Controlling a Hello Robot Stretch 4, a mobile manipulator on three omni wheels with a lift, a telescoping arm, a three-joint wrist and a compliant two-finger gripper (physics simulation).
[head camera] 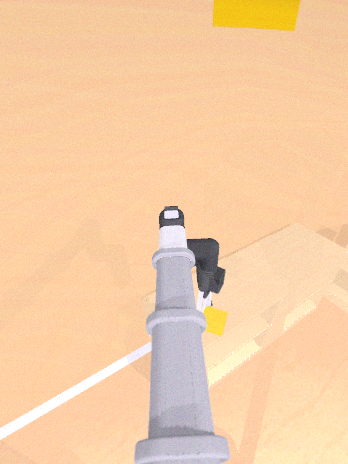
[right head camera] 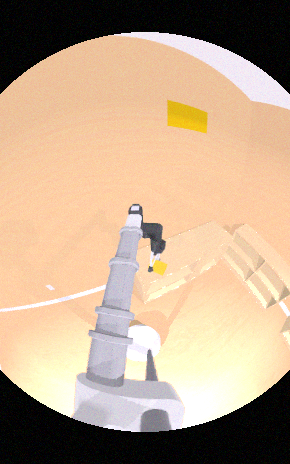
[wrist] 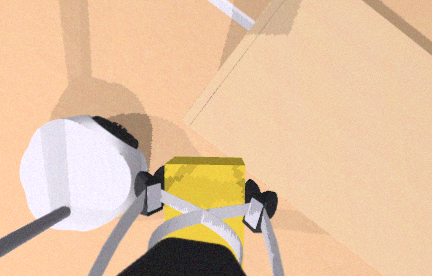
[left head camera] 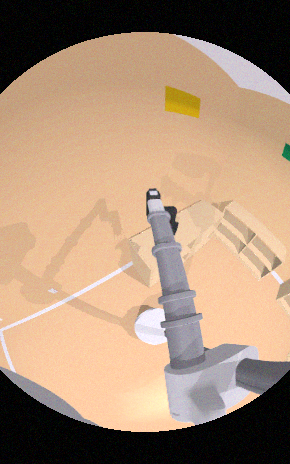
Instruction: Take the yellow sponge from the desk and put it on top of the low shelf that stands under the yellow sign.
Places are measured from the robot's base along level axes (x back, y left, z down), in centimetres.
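Pixels of known places: gripper, fingertip midpoint: [right head camera: 153, 266] [wrist: 207, 187]; robot's base, link origin: [right head camera: 140, 341] [left head camera: 153, 325].
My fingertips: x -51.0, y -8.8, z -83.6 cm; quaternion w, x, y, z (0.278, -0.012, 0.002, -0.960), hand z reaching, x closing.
Observation:
For each thing: its middle in the pictures, then the offset to it from my fingertips. Level surfaces: height alone.
- yellow sponge, body centre: [wrist: 206, 218] [head camera: 209, 319] [right head camera: 157, 266] dx +0.9, dy -2.0, dz -1.8 cm
- low shelf, surface height: dz +25.4 cm
- yellow sign, body centre: [right head camera: 189, 117] [left head camera: 184, 102] dx -62.2, dy -24.8, dz -88.6 cm
The yellow sponge [head camera: 216, 321] [right head camera: 160, 267] [wrist: 205, 175] is held in the air between the two fingertips. My gripper [right head camera: 155, 264] [wrist: 207, 187] is shut on it; in the left head view the arm hides both. The low shelf [head camera: 285, 260] [left head camera: 200, 215] [right head camera: 190, 247] [wrist: 325, 125] has a flat pale wooden top. In the wrist view the sponge shows at the shelf's near edge, by its corner, overlapping floor and edge; the height between them is hard to tell. The yellow sign [head camera: 256, 12] [left head camera: 182, 102] [right head camera: 187, 116] is on the wall above and behind the shelf.
A shelf unit with open compartments [left head camera: 248, 237] stands right of the low shelf, close to its end. A round white part of the robot's base [left head camera: 150, 327] [right head camera: 144, 344] [wrist: 75, 175] is near the low shelf. A green sign [left head camera: 286, 151] shows at the right.

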